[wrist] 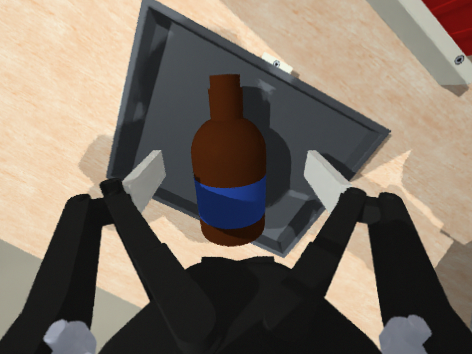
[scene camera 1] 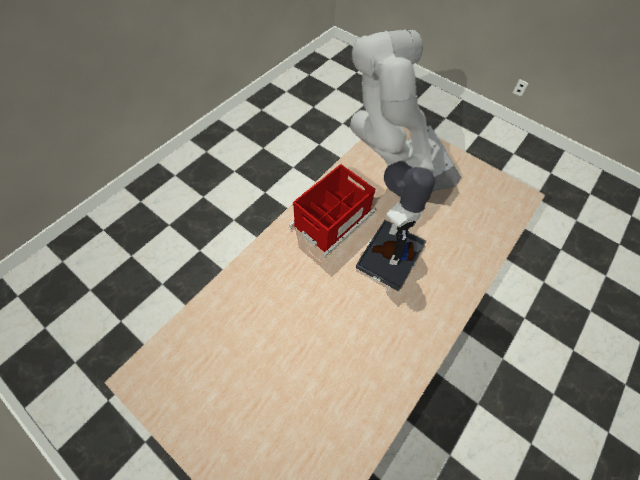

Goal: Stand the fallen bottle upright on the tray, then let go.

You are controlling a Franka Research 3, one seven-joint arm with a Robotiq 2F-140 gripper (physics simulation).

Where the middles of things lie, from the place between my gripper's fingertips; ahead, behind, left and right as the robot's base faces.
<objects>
Now: the brown bottle [wrist: 228, 152] 1 cm to the left of my hand.
</objects>
